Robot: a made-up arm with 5 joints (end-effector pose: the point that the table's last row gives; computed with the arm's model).
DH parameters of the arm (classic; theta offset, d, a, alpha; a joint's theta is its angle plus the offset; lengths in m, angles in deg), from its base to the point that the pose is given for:
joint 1: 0 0.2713 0 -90
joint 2: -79.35 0 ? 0
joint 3: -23.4 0 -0.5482 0
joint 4: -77.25 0 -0.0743 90
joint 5: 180 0.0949 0 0
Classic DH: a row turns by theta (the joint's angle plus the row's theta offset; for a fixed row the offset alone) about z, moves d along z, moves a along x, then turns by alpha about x.
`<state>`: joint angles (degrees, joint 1 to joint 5).
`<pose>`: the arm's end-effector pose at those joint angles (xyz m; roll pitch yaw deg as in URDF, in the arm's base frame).
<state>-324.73 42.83 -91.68 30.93 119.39</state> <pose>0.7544 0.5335 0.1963 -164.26 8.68 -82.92</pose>
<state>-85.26 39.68 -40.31 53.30 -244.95</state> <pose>0.0350 -0.4224 -0.1071 130.09 -19.67 168.92</pose>
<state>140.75 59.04 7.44 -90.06 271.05</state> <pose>-0.0488 0.0399 0.0374 156.42 -0.42 -130.21</pose>
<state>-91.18 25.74 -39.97 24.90 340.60</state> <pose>-0.0115 -0.5564 0.0182 -176.42 10.06 -71.46</pose>
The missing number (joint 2, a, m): 0.4254
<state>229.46 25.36 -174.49 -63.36 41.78</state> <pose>-0.1995 -0.2333 1.1766 22.99 23.61 96.11</pose>
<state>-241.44 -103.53 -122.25 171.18 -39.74</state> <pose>0.3691 -0.6781 0.5417 138.03 -38.81 173.69</pose>
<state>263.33 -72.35 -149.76 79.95 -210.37</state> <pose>0.0956 0.8177 0.9090 -21.44 31.96 -133.25</pose>
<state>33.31 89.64 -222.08 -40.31 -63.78</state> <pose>0.5597 0.3678 0.7489 6.51 -3.20 149.35</pose>
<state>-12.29 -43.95 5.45 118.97 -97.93</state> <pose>0.1101 -0.0240 0.1947 -99.62 -7.82 79.03</pose>
